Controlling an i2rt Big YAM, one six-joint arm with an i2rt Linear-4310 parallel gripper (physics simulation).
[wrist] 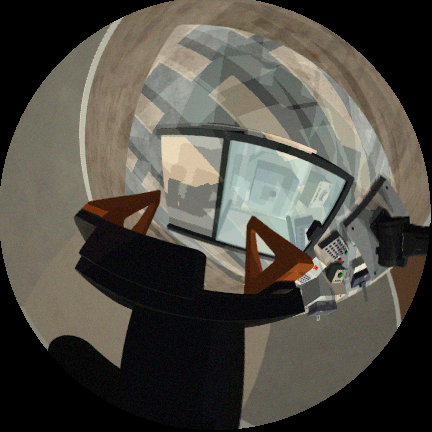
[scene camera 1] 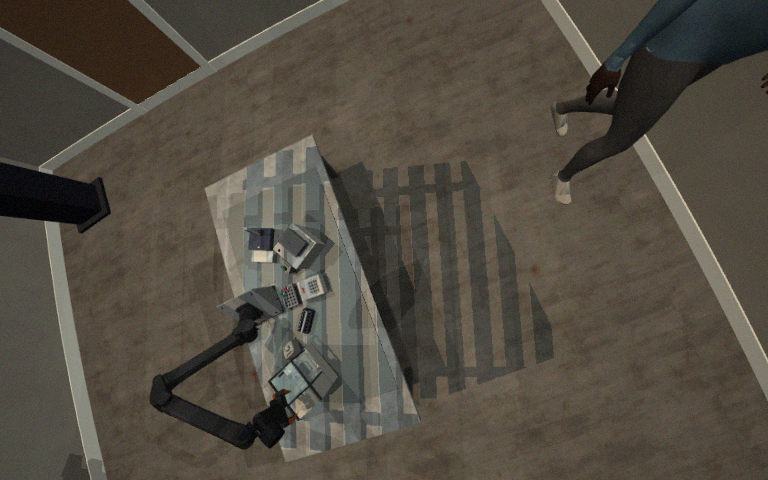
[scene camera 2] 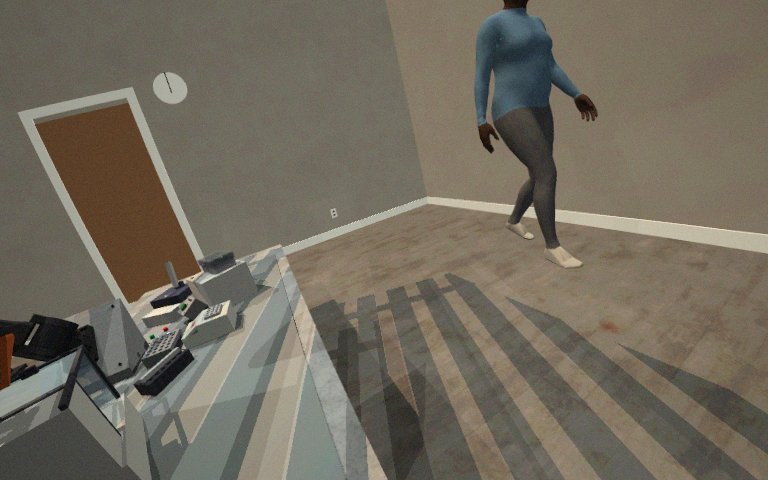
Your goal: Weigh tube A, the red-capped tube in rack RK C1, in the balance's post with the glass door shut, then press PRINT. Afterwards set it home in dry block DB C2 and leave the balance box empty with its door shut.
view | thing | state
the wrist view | my gripper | -
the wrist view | balance with glass box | -
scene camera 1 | device with stick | -
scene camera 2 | device with stick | -
